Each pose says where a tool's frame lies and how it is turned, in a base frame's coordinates. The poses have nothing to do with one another.
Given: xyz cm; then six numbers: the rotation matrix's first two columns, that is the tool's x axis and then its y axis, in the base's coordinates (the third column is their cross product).
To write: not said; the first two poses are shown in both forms.
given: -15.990 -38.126 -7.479 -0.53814 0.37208 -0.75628 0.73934 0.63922 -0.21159
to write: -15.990 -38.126 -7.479; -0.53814 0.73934 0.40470; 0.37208 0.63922 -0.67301; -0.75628 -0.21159 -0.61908
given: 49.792 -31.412 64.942 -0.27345 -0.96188 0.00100 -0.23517 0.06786 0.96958
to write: 49.792 -31.412 64.942; -0.27345 -0.23517 -0.93269; -0.96188 0.06786 0.26490; 0.00100 0.96958 -0.24476
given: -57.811 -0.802 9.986 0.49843 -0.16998 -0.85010 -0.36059 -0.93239 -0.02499
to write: -57.811 -0.802 9.986; 0.49843 -0.36059 -0.78838; -0.16998 -0.93239 0.31899; -0.85010 -0.02499 -0.52602
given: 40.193 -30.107 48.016 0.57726 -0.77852 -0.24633 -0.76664 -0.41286 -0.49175
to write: 40.193 -30.107 48.016; 0.57726 -0.76664 0.28114; -0.77852 -0.41286 0.47271; -0.24633 -0.49175 -0.83517
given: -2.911 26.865 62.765 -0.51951 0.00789 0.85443 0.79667 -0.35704 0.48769
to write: -2.911 26.865 62.765; -0.51951 0.79667 0.30891; 0.00789 -0.35704 0.93406; 0.85443 0.48769 0.17920
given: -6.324 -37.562 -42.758 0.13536 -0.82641 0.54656 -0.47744 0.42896 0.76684
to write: -6.324 -37.562 -42.758; 0.13536 -0.47744 -0.86818; -0.82641 0.42896 -0.36475; 0.54656 0.76684 -0.33650
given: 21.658 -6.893 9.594 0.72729 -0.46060 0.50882 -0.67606 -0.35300 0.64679
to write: 21.658 -6.893 9.594; 0.72729 -0.67606 -0.11830; -0.46060 -0.35300 -0.81440; 0.50882 0.64679 -0.56813
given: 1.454 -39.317 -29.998 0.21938 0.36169 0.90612 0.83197 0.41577 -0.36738
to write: 1.454 -39.317 -29.998; 0.21938 0.83197 -0.50962; 0.36169 0.41577 0.83446; 0.90612 -0.36738 -0.20970
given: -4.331 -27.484 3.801 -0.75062 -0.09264 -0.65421 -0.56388 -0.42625 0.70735
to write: -4.331 -27.484 3.801; -0.75062 -0.56388 -0.34439; -0.09264 -0.42625 0.89985; -0.65421 0.70735 0.26771
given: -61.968 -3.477 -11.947 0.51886 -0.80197 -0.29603 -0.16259 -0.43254 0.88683
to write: -61.968 -3.477 -11.947; 0.51886 -0.16259 -0.83926; -0.80197 -0.43254 -0.41201; -0.29603 0.88683 -0.35482
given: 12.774 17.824 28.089 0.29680 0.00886 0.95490 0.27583 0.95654 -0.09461
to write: 12.774 17.824 28.089; 0.29680 0.27583 -0.91424; 0.00886 0.95654 0.29147; 0.95490 -0.09461 0.28146
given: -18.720 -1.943 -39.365 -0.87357 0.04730 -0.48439 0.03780 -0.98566 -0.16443
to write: -18.720 -1.943 -39.365; -0.87357 0.03780 -0.48522; 0.04730 -0.98566 -0.16195; -0.48439 -0.16443 0.85926
